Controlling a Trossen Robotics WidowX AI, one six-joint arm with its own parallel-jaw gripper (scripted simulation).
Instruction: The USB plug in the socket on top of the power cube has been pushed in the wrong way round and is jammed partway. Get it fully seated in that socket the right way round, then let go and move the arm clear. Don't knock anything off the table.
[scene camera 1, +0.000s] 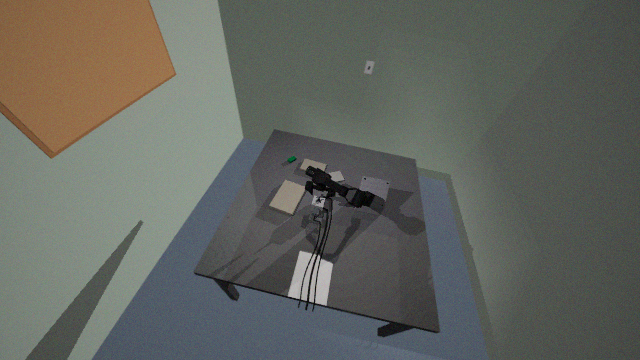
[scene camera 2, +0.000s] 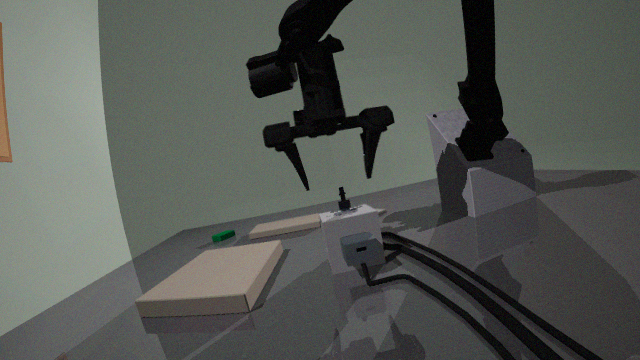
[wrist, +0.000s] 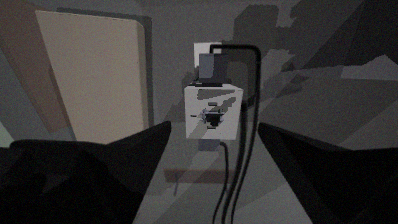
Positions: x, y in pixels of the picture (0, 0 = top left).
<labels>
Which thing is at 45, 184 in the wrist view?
My gripper.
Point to a tan slab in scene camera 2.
229, 280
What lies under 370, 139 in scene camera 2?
My gripper.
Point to a tan slab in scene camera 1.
At 287, 198
</labels>
